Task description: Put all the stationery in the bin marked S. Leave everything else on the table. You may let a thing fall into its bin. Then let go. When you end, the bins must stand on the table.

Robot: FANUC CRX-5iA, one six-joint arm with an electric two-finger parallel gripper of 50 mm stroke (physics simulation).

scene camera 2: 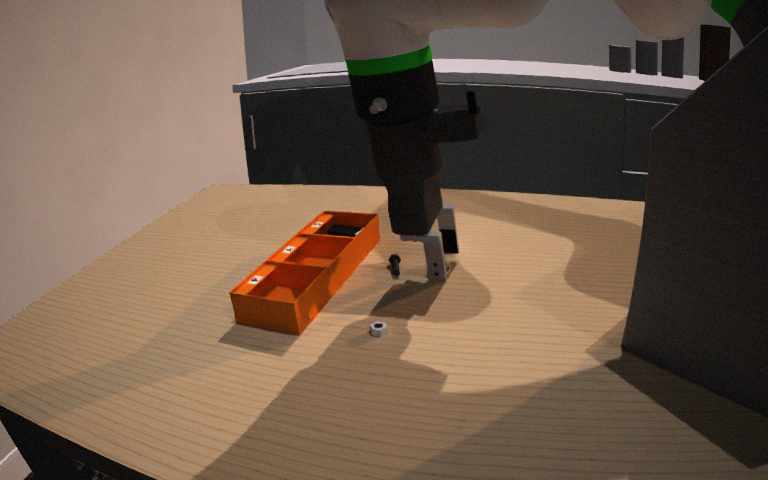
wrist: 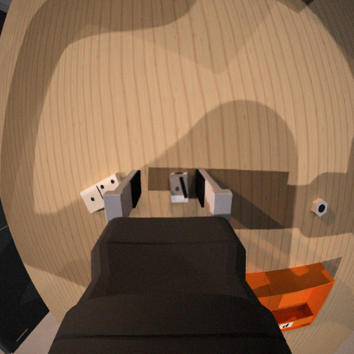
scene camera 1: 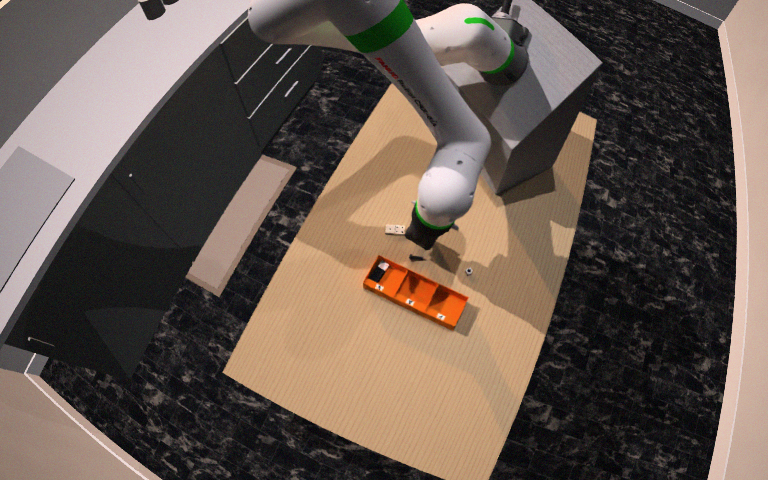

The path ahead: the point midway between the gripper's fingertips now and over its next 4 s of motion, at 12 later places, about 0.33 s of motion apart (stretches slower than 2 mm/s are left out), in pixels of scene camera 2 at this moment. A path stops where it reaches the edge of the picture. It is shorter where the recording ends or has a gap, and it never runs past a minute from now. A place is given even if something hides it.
My gripper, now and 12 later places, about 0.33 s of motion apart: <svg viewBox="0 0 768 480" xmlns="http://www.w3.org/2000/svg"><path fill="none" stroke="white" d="M444 264L440 240L440 242L440 261L441 267L439 251L431 200L365 187L348 185L353 205L354 189L335 117L385 92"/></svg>
